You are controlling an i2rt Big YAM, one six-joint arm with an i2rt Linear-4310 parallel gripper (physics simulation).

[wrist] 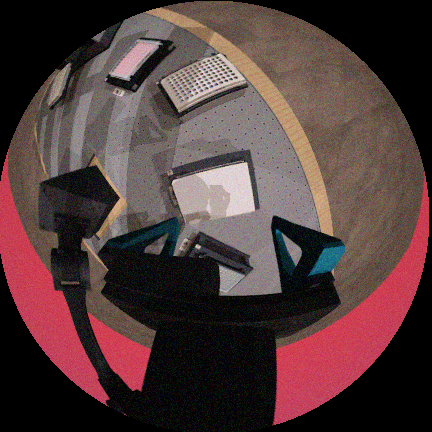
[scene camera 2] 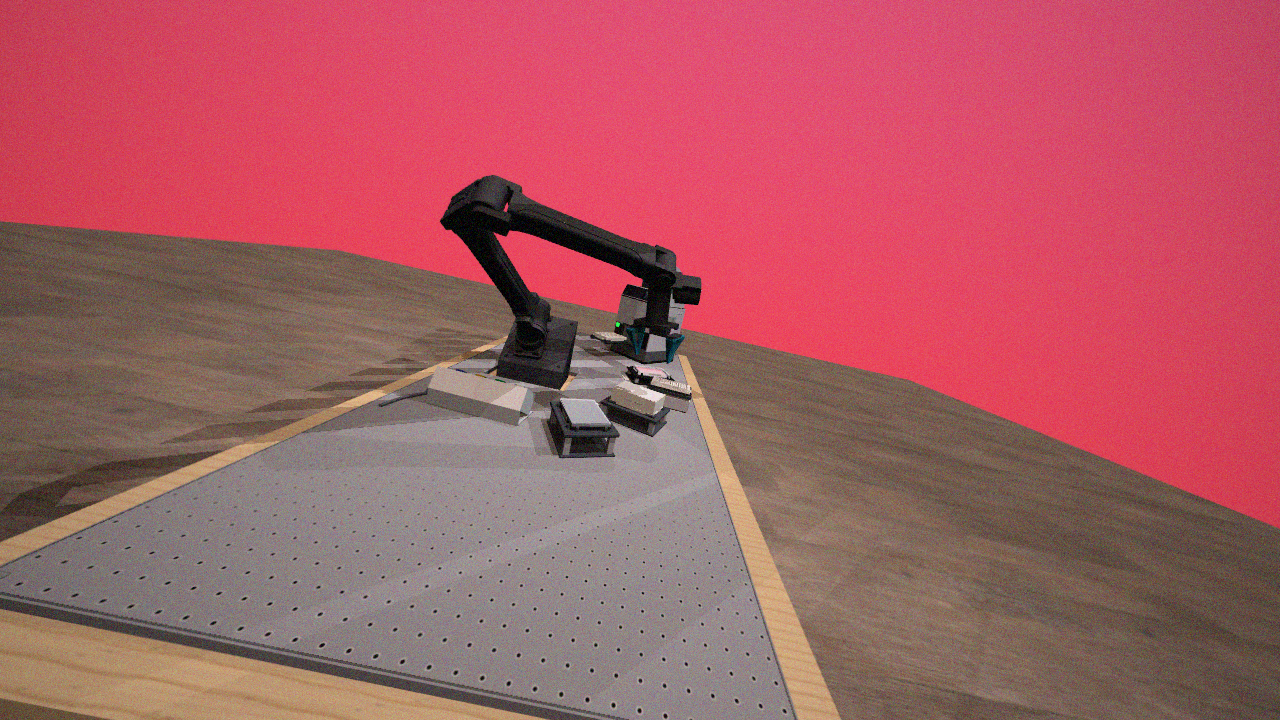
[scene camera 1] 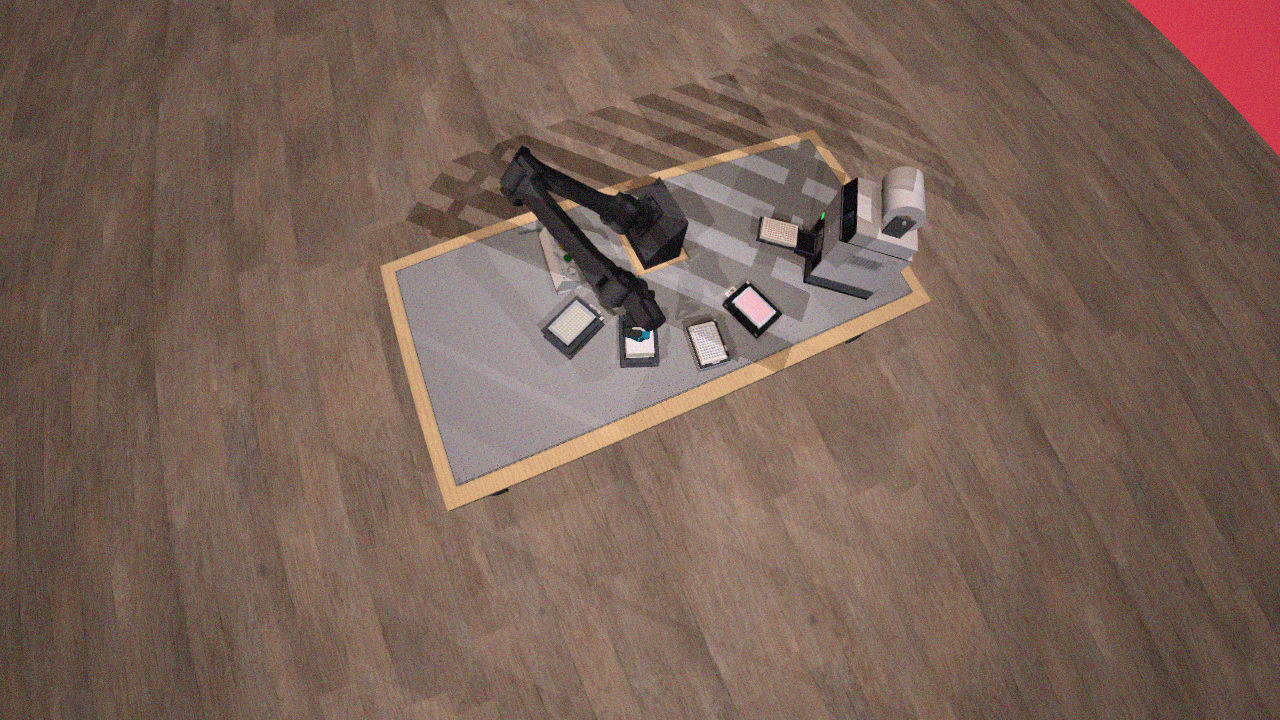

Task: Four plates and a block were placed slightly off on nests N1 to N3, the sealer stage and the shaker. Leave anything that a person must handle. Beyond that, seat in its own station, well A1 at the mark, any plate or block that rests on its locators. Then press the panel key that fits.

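Note:
My gripper point(scene camera 1: 637, 335) point(scene camera 2: 654, 358) point(wrist: 224, 221) is open and empty, pointing down above the white-topped plate point(scene camera 1: 640, 345) point(scene camera 2: 638, 398) point(wrist: 235, 187). That plate sits slightly turned on its dark nest point(wrist: 256, 192). A pale well plate point(scene camera 1: 573, 321) point(scene camera 2: 583, 412) point(wrist: 232, 280) rests on the neighbouring raised nest, partly hidden by the gripper in the wrist view. A pale block with many holes point(scene camera 1: 707, 342) point(scene camera 2: 671, 386) point(wrist: 202, 80) lies on a dark base. A pink plate point(scene camera 1: 752, 308) point(wrist: 134, 61) lies on a black nest. Another well plate point(scene camera 1: 778, 231) point(scene camera 2: 609, 336) point(wrist: 60, 85) is at the sealer. Exact seating cannot be told.
The grey-white sealer point(scene camera 1: 859, 246) stands at one end, with a green light. The sloped key panel point(scene camera 1: 556, 268) point(scene camera 2: 478, 394) lies beside the arm base point(scene camera 1: 657, 228) point(scene camera 2: 538, 353); the arm partly covers its keys from above. A wooden edge point(scene camera 1: 554, 450) point(wrist: 295, 135) borders the table.

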